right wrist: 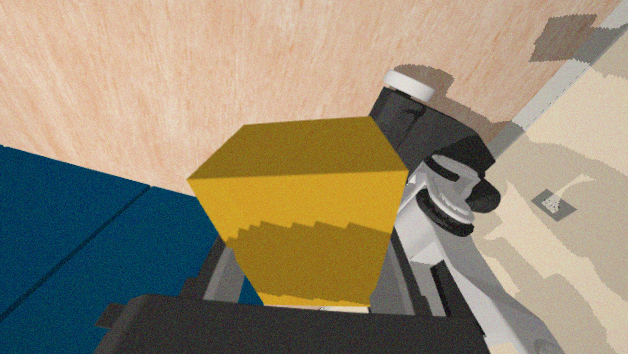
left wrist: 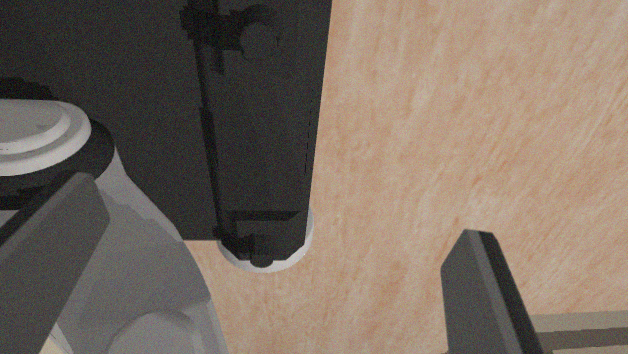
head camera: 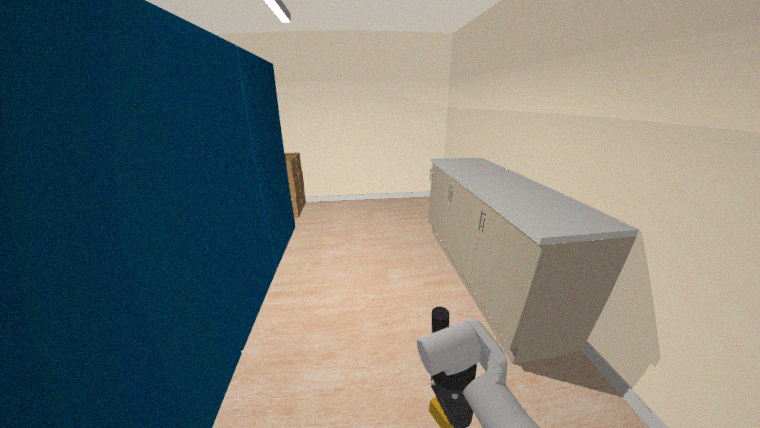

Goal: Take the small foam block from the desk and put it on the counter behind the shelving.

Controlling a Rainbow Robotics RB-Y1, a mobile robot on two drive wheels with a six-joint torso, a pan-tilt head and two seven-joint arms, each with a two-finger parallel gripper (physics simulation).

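Places are measured from the robot's base along level axes (x back, y up, z left), in millimetres.
Pixels of known places: left gripper, between the fingertips: (left wrist: 275, 222); right gripper, between the fingertips: (right wrist: 314, 198) (head camera: 450, 412).
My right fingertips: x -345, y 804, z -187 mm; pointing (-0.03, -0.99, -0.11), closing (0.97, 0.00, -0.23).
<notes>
Behind a point stands the place of what it marks.
The yellow foam block (head camera: 439, 413) @(x -326, y 846, z -151 mm) (right wrist: 305, 200) @(x -360, y 847, z -224 mm) is held between the fingers of my right gripper (right wrist: 312, 270), which is shut on it. In the head camera the block shows at the bottom, partly hidden by the gripper and arm. The counter (head camera: 537, 199) @(x -1421, y 910, z -1135 mm) has a light grey top and beige doors; it stands along the wall at the right of the head camera, beyond my right arm and apart from the block. My left gripper (left wrist: 275, 222) @(x -19, y 522, z 238 mm) is open in the left wrist view, with its fingers wide apart over the floor and nothing between them. The desk does not show.
A tall dark blue panel (head camera: 132, 186) @(x -905, y 1231, z 825 mm) fills the left of the head camera; blue also shows in the right wrist view (right wrist: 100, 215) @(x -1257, y 297, z 831 mm). A brown wooden piece (head camera: 295, 183) @(x -3411, y 486, z 871 mm) stands beyond its far edge. Wood floor (head camera: 361, 276) @(x -1949, y 0, z 20 mm) runs between panel and counter. My black base (left wrist: 150, 75) @(x 135, y 169, z 95 mm) shows in the left wrist view.
</notes>
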